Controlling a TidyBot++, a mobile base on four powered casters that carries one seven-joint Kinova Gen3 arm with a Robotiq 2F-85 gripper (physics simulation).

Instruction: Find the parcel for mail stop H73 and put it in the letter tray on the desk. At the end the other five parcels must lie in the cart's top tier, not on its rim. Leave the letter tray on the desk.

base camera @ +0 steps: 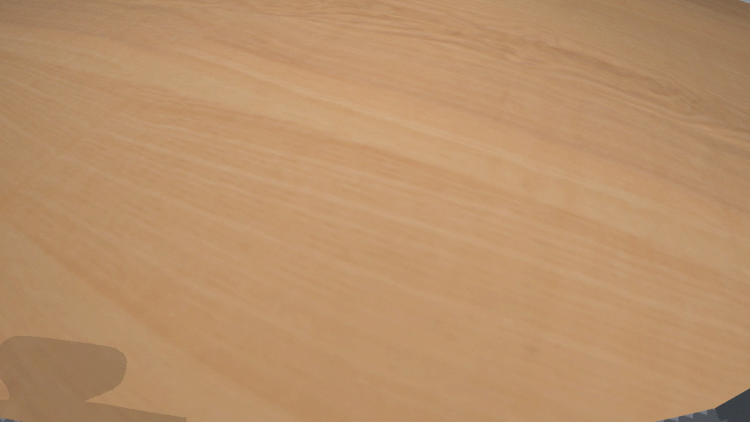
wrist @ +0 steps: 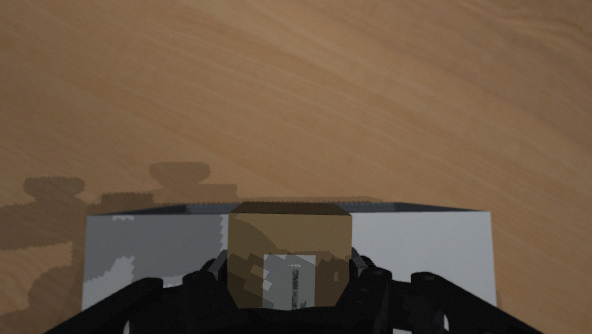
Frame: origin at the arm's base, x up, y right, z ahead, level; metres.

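Seen in the pictures: gripper, between the fingertips: (wrist: 288, 265).
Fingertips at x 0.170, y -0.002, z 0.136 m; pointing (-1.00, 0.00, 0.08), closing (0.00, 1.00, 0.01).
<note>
A point is followed by its place in that frame.
My gripper (wrist: 288, 265) {x 0.171, y -0.002, z 0.136 m} is shut on a brown parcel (wrist: 290, 231) {x 0.198, y 0.000, z 0.159 m} at the lower middle of the wrist view. A finger presses on each of its left and right sides. A white label (wrist: 280, 282) {x 0.196, y -0.005, z 0.135 m} with dark print lies on the parcel's face. The print is small and partly cut off by the gripper, and I cannot read a mail stop on it. The letter tray, the desk, the cart and the other parcels do not show in either view.
The pale, box-shaped top of the mobile base (wrist: 425, 245) {x -0.014, y 0.166, z 0.110 m} lies behind and below the parcel. Wood floor (base camera: 367, 209) {x -0.396, y 0.012, z 0.434 m} (wrist: 300, 100) {x -0.396, y 0.027, z 0.421 m} stretches ahead, with arm shadows at the left. A dark edge piece (base camera: 736, 409) shows at the lower right of the base camera view.
</note>
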